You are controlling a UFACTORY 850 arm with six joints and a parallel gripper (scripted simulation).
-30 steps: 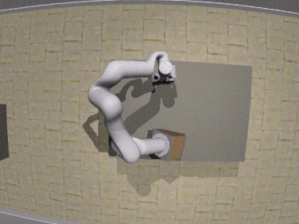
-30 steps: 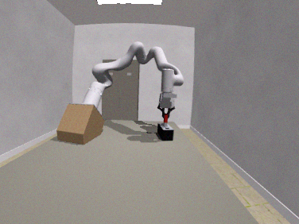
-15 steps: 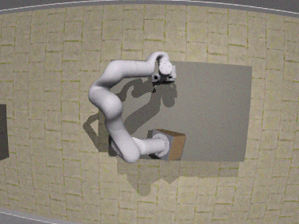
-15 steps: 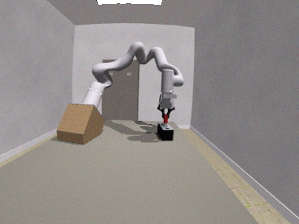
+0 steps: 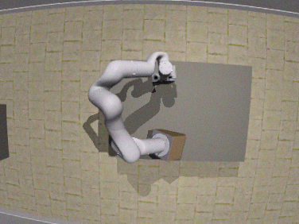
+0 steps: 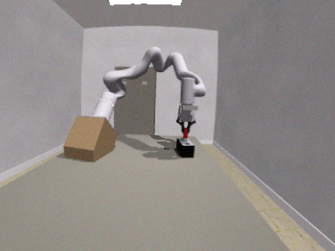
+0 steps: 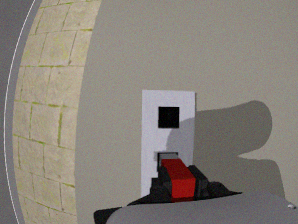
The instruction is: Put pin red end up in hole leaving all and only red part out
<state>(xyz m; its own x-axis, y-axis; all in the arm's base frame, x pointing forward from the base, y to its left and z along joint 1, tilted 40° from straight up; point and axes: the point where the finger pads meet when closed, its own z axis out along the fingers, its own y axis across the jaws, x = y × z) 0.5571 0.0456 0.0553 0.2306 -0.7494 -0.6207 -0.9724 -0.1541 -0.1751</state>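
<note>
Now: the pin 1 cm below my hand. Also, from my hand: block: 11 cm below.
</note>
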